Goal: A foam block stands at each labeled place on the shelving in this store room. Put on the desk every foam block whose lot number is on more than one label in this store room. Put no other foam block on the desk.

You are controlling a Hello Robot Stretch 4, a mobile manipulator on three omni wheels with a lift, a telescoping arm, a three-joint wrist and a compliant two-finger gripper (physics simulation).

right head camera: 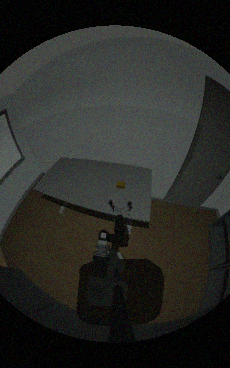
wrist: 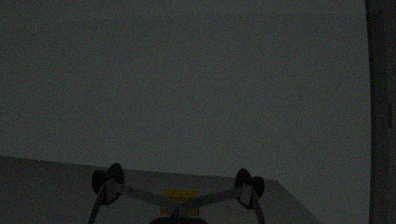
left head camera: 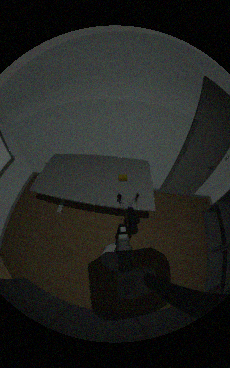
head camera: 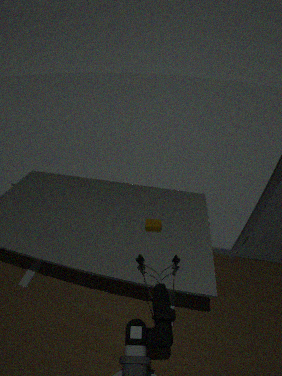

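Pixels of known places: gripper, between the fingertips: [right head camera: 119, 200] [wrist: 180, 179] [left head camera: 127, 192] [head camera: 157, 255]; robot's base, origin of its link: [right head camera: 109, 262] [left head camera: 116, 255].
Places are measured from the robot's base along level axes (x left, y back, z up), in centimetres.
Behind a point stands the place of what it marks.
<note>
A yellow foam block [head camera: 153, 225] {x -8.2, y -79.5, z 73.8 cm} [left head camera: 123, 177] {x -9.0, y -79.6, z 73.7 cm} [right head camera: 121, 184] {x -9.6, y -79.6, z 73.7 cm} [wrist: 180, 195] {x -8.4, y -79.9, z 73.8 cm} lies on the desk [head camera: 90, 215] {x 31.6, y -90.1, z 69.2 cm} [left head camera: 80, 175] {x 40.0, y -88.2, z 69.3 cm} [right head camera: 75, 180] {x 46.5, y -86.4, z 69.3 cm} [wrist: 45, 185] {x 35.7, y -96.0, z 69.3 cm}, toward its right part. No lot number can be read on it in this dim light. My gripper [head camera: 158, 260] {x -8.4, y -53.0, z 84.5 cm} [left head camera: 128, 197] [right head camera: 120, 205] [wrist: 180, 179] {x -8.4, y -53.0, z 84.5 cm} is open and empty. It hangs over the front part of the desk, nearer to me than the block and apart from it. In the wrist view the block shows beyond the fingers, partly hidden by the finger linkage.
A tall grey panel [head camera: 265, 220] {x -103.4, y -105.1, z 52.2 cm} [left head camera: 200, 135] {x -110.3, y -103.7, z 129.6 cm} [right head camera: 200, 145] {x -104.1, y -105.0, z 121.9 cm} stands right of the desk. Dark shelving [left head camera: 216, 250] [right head camera: 218, 260] is at the right edge of both side head views. A framed board [right head camera: 7, 145] {x 225.6, y -124.4, z 127.7 cm} hangs on the left wall. Brown floor [head camera: 65, 325] {x 52.6, y -43.7, z -2.8 cm} lies before the desk.
</note>
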